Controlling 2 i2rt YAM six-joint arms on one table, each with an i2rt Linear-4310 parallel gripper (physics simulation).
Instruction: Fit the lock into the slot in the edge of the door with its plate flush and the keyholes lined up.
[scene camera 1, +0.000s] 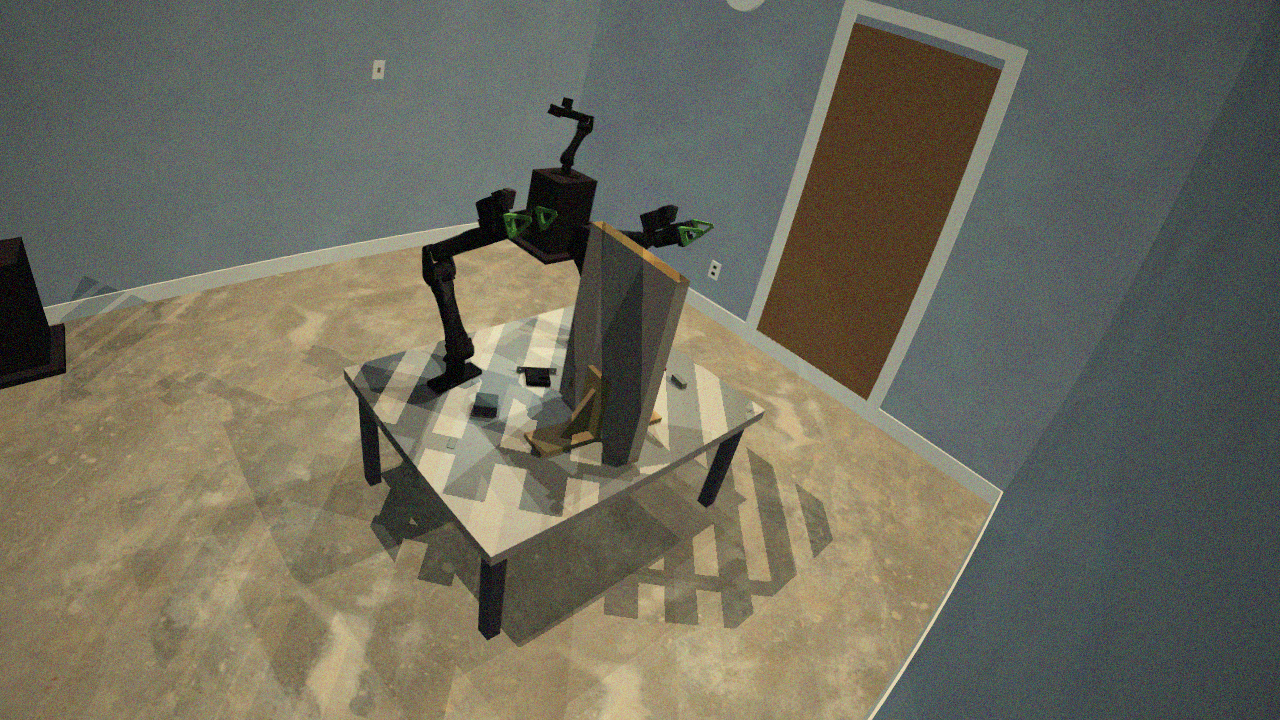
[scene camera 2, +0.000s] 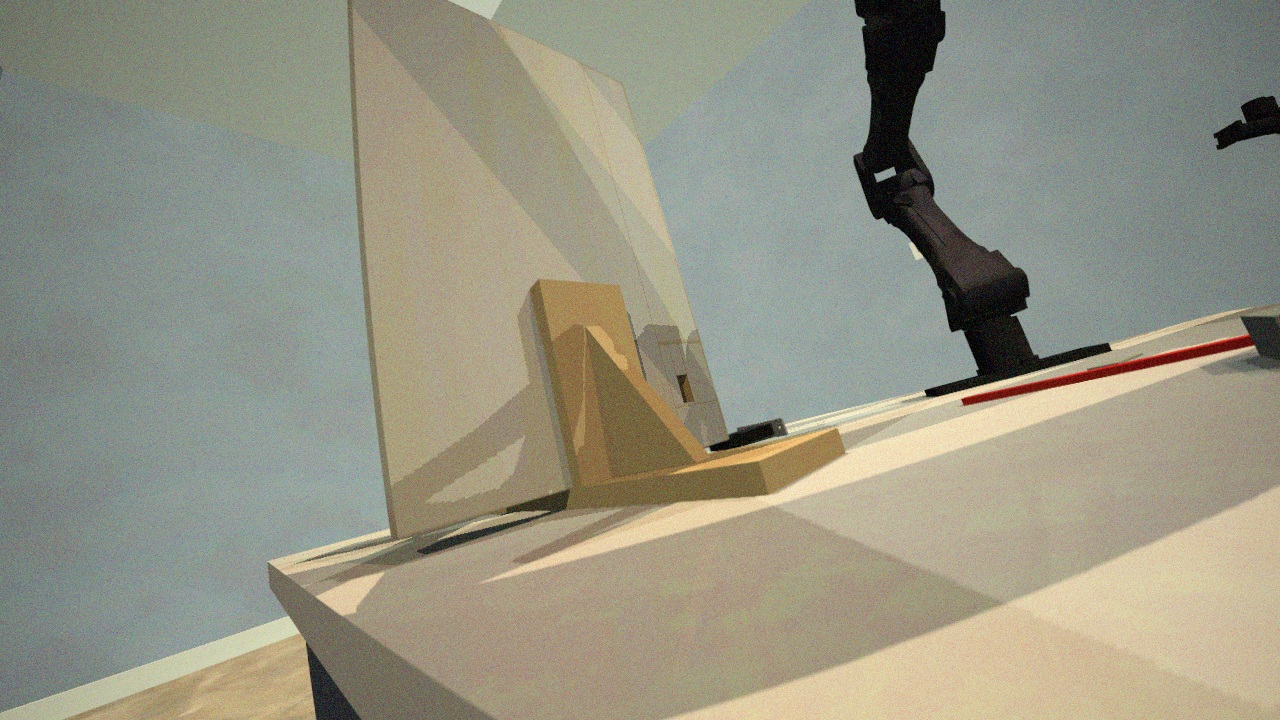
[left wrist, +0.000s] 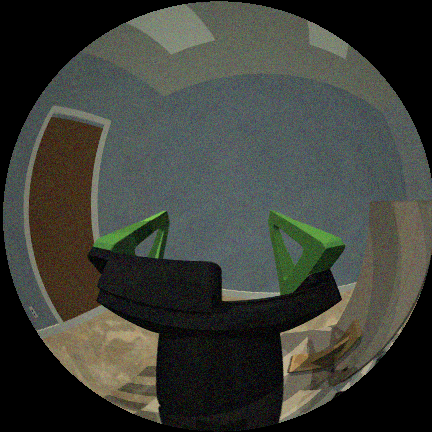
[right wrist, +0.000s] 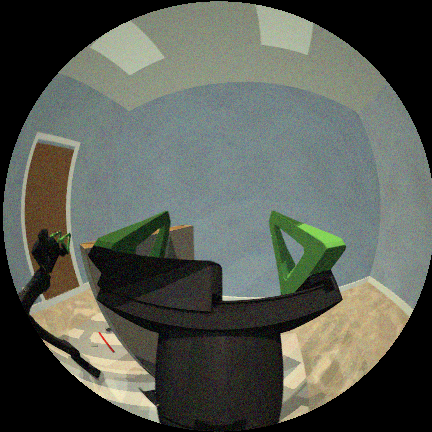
Observation:
The left gripper (left wrist: 218, 215) is open, with nothing in its grasp. The right gripper (scene camera 1: 544, 216) is open, holding nothing. On the table rests a lock (scene camera 2: 746, 434).
The right gripper also shows in the right wrist view (right wrist: 219, 216).

